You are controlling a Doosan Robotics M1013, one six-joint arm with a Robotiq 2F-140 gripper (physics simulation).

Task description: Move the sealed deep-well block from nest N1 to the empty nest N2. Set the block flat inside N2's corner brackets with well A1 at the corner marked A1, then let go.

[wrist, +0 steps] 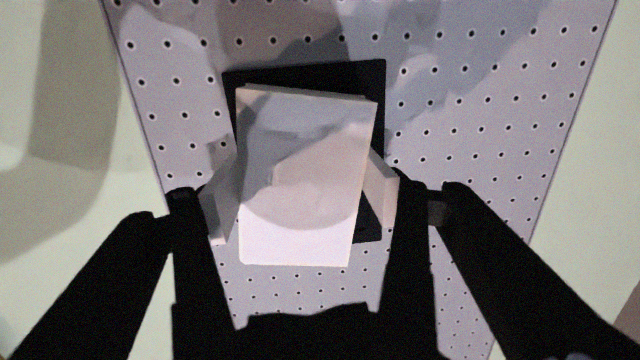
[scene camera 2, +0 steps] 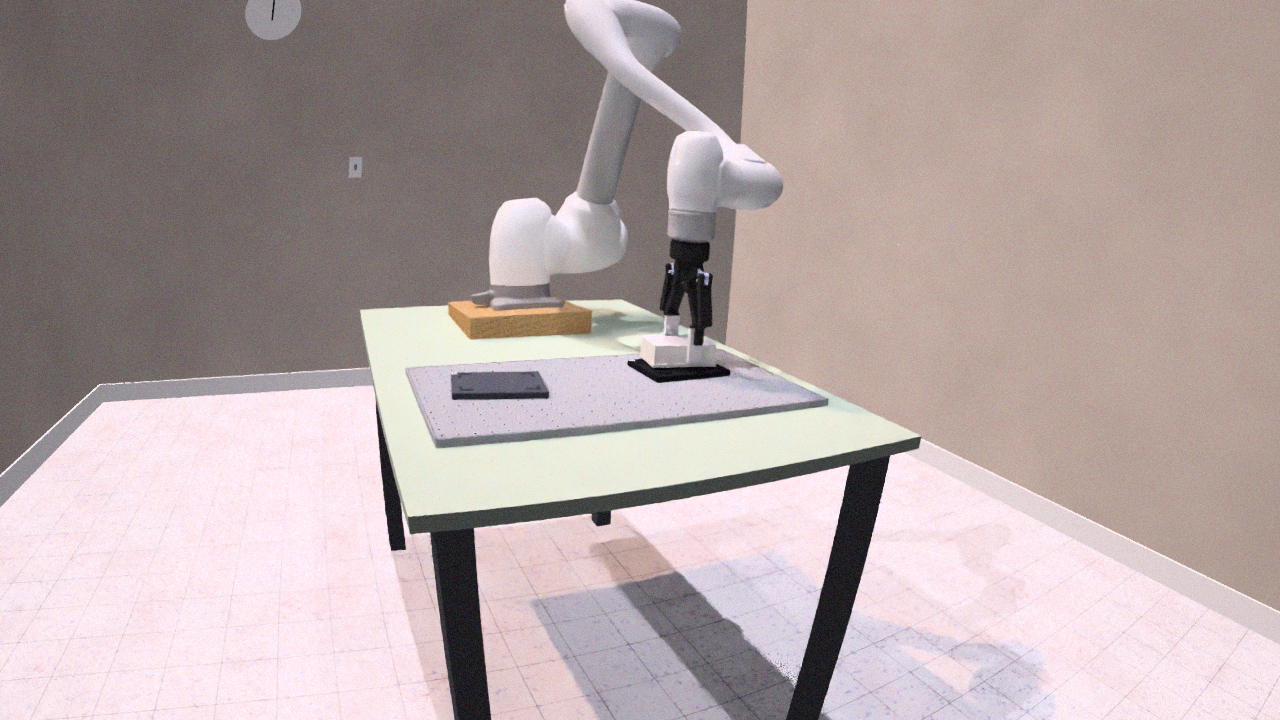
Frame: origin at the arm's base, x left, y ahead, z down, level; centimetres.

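Seen in the pictures: gripper, fingertip midpoint: point(wrist: 301, 166) point(scene camera 2: 681, 355); arm's base at its link origin: point(scene camera 2: 519, 304).
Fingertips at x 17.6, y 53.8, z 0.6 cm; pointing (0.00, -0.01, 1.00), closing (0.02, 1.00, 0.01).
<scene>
Offsets run from my fingertips to a thing's top centre. Level surfaces: height alone.
The white sealed deep-well block @(dx -0.8, dy -0.1, dz -3.2 cm) point(scene camera 2: 663, 352) point(wrist: 300, 245) is level or nearly so, right over a black nest @(dx -1.0, dy +1.1, dz +1.1 cm) point(scene camera 2: 682, 374) point(wrist: 371, 75) at the right of the pegboard plate. In the wrist view the block looks turned a little relative to that nest. Whether it touches the nest is unclear. My gripper point(scene camera 2: 683, 336) point(wrist: 301, 166) points down and is shut on the block, with a pale pad on each long side. The other dark nest @(dx -37.7, dy +4.0, dz +1.1 cm) point(scene camera 2: 499, 385), with corner brackets, is bare at the left. Nest labels and the A1 mark are not legible.
The grey perforated plate @(dz +2.6 cm) point(scene camera 2: 572, 411) point(wrist: 465, 165) lies on the pale green table @(dz +3.9 cm) point(scene camera 2: 644, 474). The arm's base stands on a wooden block point(scene camera 2: 528, 322) at the back left. The table's right edge runs close beside the nest under the block.
</scene>
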